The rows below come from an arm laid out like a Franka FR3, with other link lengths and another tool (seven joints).
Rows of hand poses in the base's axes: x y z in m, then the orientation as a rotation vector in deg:
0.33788 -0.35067 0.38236 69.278 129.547 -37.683
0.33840 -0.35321 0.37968 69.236 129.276 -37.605
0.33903 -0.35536 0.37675 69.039 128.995 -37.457
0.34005 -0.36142 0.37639 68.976 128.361 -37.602
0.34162 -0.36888 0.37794 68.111 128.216 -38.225
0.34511 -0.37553 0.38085 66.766 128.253 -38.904
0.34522 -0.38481 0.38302 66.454 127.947 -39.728
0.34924 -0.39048 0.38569 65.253 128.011 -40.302
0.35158 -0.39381 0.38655 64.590 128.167 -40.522
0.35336 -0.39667 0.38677 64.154 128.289 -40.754
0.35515 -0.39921 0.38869 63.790 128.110 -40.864
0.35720 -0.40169 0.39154 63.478 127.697 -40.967
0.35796 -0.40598 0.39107 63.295 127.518 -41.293
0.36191 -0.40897 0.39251 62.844 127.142 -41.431
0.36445 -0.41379 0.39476 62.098 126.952 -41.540
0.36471 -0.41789 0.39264 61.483 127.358 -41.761
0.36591 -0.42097 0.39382 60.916 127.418 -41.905
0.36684 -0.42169 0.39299 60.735 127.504 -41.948
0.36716 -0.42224 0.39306 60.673 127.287 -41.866
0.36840 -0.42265 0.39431 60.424 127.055 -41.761
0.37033 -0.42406 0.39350 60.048 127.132 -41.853
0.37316 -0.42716 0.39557 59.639 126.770 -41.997
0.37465 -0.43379 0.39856 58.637 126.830 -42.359
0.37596 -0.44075 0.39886 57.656 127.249 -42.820
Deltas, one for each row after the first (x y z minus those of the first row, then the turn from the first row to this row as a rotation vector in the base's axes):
0.00052 -0.00254 -0.00268 -0.109 -0.256 0.007
0.00115 -0.00469 -0.00561 -0.242 -0.577 0.136
0.00217 -0.01075 -0.00597 -0.654 -1.006 0.050
0.00374 -0.01821 -0.00442 -1.352 -0.928 0.492
0.00723 -0.02486 -0.00151 -2.154 -0.738 1.286
0.00734 -0.03414 0.00066 -2.840 -0.596 1.266
0.01136 -0.03981 0.00333 -3.521 -0.405 1.986
0.01370 -0.04314 0.00419 -3.785 -0.252 2.424
0.01548 -0.04600 0.00441 -3.992 -0.090 2.694
0.01727 -0.04854 0.00633 -4.266 -0.214 2.898
0.01932 -0.05102 0.00918 -4.639 -0.517 3.033
0.02008 -0.05531 0.00871 -4.960 -0.508 3.058
0.02403 -0.05830 0.01015 -5.381 -0.778 3.289
0.02657 -0.06312 0.01240 -5.794 -0.951 3.763
0.02683 -0.06722 0.01028 -5.910 -0.587 4.205
0.02803 -0.07030 0.01146 -6.148 -0.524 4.580
0.02896 -0.07102 0.01063 -6.187 -0.453 4.710
0.02928 -0.07157 0.01070 -6.280 -0.671 4.743
0.03052 -0.07198 0.01195 -6.433 -0.931 4.913
0.03245 -0.07339 0.01114 -6.569 -0.861 5.169
0.03528 -0.07649 0.01321 -6.972 -1.106 5.373
0.03677 -0.08312 0.01620 -7.469 -0.963 6.006
0.03808 -0.09008 0.01650 -7.819 -0.482 6.648

